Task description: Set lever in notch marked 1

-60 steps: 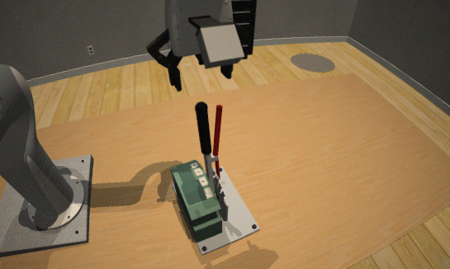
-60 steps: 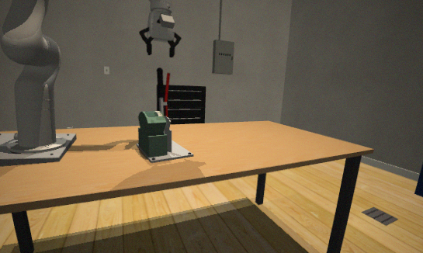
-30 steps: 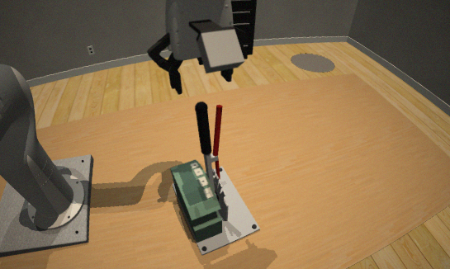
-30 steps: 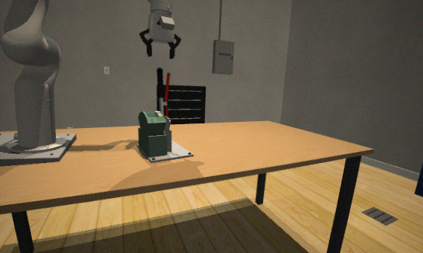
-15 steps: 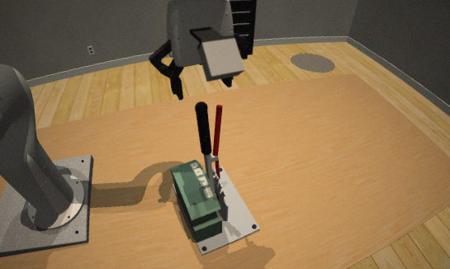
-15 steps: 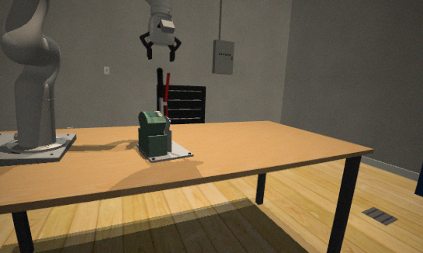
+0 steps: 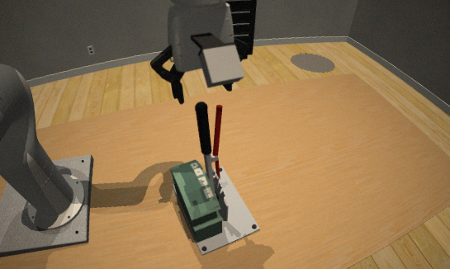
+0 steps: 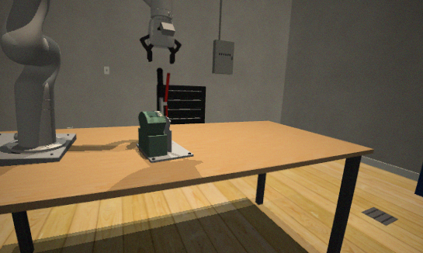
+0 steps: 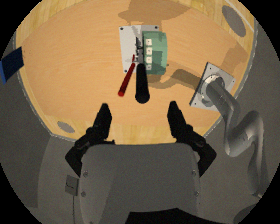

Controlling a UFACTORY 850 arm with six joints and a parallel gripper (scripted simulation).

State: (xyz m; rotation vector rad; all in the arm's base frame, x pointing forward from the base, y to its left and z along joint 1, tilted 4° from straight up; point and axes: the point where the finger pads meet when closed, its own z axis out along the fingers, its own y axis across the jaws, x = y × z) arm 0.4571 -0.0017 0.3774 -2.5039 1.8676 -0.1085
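The red bar lies 2 cm ahead of my hand, 1 cm to the right of it and 18 cm below it.
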